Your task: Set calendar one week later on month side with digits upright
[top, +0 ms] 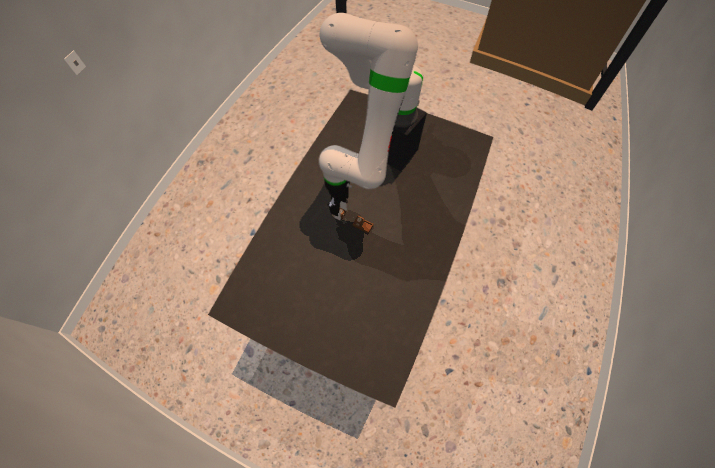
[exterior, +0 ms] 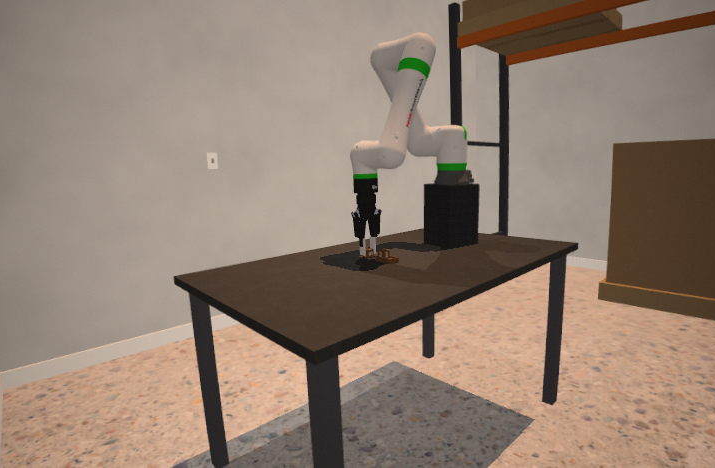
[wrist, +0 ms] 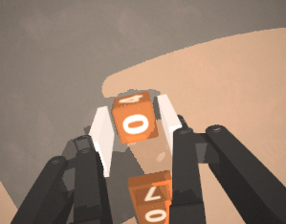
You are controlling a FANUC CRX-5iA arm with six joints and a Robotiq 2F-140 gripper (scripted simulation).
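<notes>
My hand is 1 cm short of the brown tray, 11 cm to the right of it and 3 cm above it.
</notes>
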